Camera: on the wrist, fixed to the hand. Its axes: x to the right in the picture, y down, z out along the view.
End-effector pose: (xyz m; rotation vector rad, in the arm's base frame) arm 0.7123 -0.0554 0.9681 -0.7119 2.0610 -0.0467
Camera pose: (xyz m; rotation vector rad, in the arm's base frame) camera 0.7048 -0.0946 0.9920 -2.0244 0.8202 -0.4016
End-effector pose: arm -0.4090 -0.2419 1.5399 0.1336 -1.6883 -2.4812
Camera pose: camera -0.4114 -0.2560 1.4957 -0.5496 0.6759 1.6645
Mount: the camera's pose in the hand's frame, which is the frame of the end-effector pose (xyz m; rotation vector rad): 0.0045 -0.0362 -0.0288 -0.2634 -0.4154 -1.4468
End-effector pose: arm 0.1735 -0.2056 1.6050 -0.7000 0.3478 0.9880
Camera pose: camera 0.2079 -0.2353 1.5951 -0.7349 -0.6342 -0.2395
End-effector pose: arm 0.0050 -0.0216 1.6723 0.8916 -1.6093 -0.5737
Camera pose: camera 0.0414 -0.0438 1.6538 1.7336 -0.9227 -2.0009
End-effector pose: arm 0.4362 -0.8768 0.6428 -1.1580 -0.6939 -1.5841
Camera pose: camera 0.3923 -0.8917 0.6401 0.9682 1.5258 2.1217
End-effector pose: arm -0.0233 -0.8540 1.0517 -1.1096 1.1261 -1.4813
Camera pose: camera -0.0576 -0.8496 1.0828 2.4647 -0.0591 1.8653
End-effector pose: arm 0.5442 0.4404 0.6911 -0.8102 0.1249 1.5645
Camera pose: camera 0.5893 0.4358 0.6808 -0.4984 -0.8221 0.3166
